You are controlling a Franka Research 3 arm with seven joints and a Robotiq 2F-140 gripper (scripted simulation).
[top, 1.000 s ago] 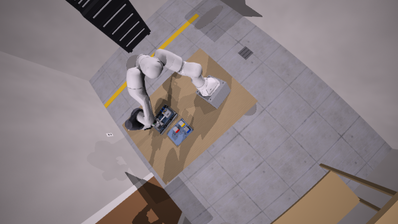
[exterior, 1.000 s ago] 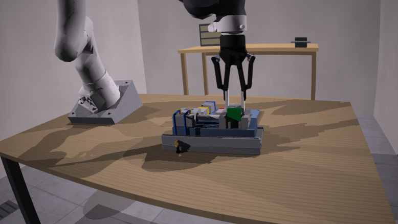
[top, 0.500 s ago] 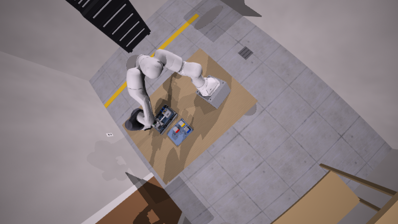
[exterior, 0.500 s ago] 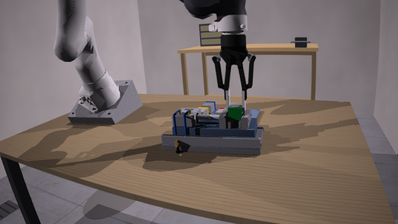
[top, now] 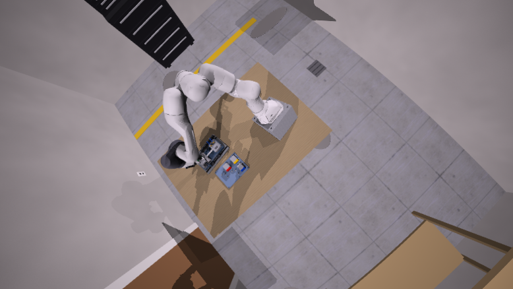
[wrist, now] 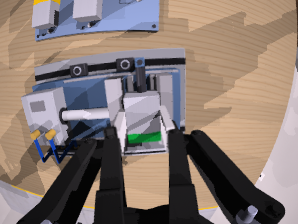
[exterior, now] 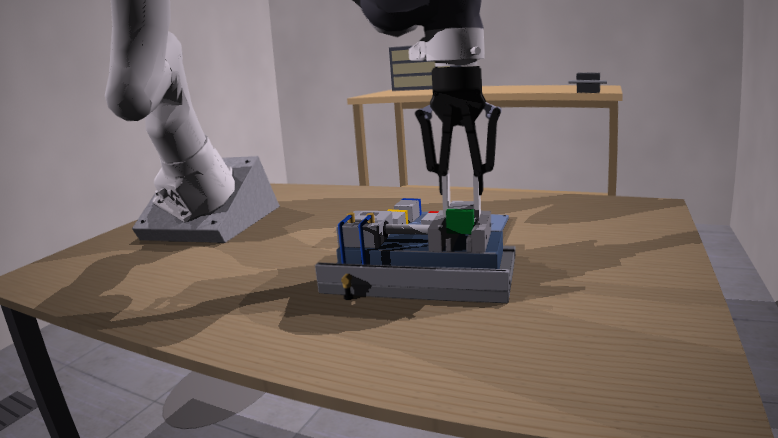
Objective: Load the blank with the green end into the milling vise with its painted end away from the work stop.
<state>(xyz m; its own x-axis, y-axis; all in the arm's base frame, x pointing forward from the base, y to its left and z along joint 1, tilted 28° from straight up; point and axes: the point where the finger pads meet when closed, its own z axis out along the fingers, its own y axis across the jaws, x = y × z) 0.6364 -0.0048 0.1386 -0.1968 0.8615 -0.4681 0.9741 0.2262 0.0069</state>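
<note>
Right now my hand is 40 mm above the green-ended blank. Also, from my hand: work stop rod (10 mm behind, 50 mm to the left, 50 mm below); then fixed jaw (30 mm ahead, 10 mm to the left, 60 mm below); then milling vise (70 mm behind, 10 mm to the right, 100 mm below).
</note>
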